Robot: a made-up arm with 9 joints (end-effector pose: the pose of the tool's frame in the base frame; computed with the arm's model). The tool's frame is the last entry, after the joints.
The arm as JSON. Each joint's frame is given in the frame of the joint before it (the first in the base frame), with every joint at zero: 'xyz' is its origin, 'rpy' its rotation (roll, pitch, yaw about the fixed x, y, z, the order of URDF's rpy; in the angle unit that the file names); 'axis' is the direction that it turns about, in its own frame. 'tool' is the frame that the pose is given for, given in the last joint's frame.
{
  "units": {
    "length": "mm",
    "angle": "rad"
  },
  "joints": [
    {
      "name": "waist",
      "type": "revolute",
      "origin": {
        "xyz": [
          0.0,
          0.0,
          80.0
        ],
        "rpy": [
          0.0,
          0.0,
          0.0
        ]
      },
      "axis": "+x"
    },
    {
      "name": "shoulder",
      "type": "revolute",
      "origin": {
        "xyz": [
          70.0,
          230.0,
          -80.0
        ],
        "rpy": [
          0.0,
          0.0,
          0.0
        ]
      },
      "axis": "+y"
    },
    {
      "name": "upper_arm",
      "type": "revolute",
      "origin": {
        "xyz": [
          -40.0,
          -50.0,
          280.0
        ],
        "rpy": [
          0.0,
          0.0,
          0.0
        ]
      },
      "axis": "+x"
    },
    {
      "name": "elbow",
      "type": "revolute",
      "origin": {
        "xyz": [
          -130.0,
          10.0,
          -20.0
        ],
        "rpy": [
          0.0,
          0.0,
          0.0
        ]
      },
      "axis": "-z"
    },
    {
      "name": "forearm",
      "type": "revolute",
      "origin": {
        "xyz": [
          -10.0,
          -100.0,
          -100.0
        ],
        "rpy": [
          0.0,
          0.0,
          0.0
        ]
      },
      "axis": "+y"
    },
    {
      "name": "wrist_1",
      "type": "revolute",
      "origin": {
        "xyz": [
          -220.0,
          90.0,
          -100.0
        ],
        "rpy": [
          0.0,
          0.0,
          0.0
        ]
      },
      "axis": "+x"
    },
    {
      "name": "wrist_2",
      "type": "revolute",
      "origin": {
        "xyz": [
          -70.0,
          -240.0,
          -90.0
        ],
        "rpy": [
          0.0,
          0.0,
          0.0
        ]
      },
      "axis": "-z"
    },
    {
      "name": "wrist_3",
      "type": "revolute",
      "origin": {
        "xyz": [
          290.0,
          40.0,
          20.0
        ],
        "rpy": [
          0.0,
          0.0,
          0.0
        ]
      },
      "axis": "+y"
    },
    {
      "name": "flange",
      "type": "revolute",
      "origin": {
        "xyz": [
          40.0,
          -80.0,
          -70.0
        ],
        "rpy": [
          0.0,
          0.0,
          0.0
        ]
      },
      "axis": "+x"
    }
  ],
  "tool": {
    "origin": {
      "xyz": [
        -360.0,
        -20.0,
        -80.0
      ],
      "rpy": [
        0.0,
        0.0,
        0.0
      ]
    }
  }
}
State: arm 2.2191 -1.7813 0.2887 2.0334 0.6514 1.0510 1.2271 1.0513 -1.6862
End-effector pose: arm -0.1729 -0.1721 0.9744 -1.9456 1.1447 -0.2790
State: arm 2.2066 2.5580 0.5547 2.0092 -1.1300 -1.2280 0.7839 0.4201 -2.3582
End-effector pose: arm 0.2196 -0.2479 0.7096 2.6584 0.5342 0.4197
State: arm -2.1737 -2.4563 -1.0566 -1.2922 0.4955 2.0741 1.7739 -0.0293 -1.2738
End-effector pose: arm 0.1080 -0.6334 0.6192 -1.7624 -0.8409 -1.0302
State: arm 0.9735 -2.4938 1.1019 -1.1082 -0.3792 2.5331 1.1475 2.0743 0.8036
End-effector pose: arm 0.2989 0.8638 0.6448 -0.8630 1.3073 0.1800
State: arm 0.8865 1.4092 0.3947 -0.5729 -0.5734 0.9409 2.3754 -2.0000 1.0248
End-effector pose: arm -0.7983 0.2882 0.4333 0.5153 0.6460 -0.7651
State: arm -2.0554 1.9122 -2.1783 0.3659 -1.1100 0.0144 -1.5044 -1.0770 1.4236
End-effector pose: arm 0.7186 -0.2487 0.5121 -1.4245 -2.5489 1.1405
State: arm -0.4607 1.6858 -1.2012 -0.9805 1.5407 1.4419 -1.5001 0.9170 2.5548
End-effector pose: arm 0.7163 0.2030 -0.0361 0.4276 -0.2153 2.5265
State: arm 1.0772 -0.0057 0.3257 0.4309 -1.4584 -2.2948 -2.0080 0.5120 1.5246
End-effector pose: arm -0.1649 0.3611 0.5029 1.0833 1.6340 -0.9068
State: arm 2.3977 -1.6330 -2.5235 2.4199 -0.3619 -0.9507 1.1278 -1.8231 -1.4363
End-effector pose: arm 0.2639 0.6193 0.1608 0.5688 -0.3780 -1.6610
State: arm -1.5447 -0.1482 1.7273 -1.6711 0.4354 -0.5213 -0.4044 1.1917 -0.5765
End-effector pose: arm 0.0716 0.1066 0.0457 -2.2905 -0.0276 1.6740
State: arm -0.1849 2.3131 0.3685 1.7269 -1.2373 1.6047 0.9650 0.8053 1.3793
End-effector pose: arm 0.1000 0.2365 0.3283 0.6439 -0.5114 -2.0909
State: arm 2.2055 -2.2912 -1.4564 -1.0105 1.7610 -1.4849 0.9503 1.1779 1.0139
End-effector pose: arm 0.1687 0.0053 0.4552 0.1822 2.1094 -1.4526
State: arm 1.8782 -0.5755 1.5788 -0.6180 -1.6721 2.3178 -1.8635 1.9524 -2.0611
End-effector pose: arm 0.0988 -0.2836 0.6123 0.1164 1.7300 -2.6089
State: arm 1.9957 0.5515 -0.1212 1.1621 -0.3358 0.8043 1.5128 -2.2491 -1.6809
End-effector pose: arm -0.7609 0.4174 0.2770 -2.1009 1.6464 -0.4499
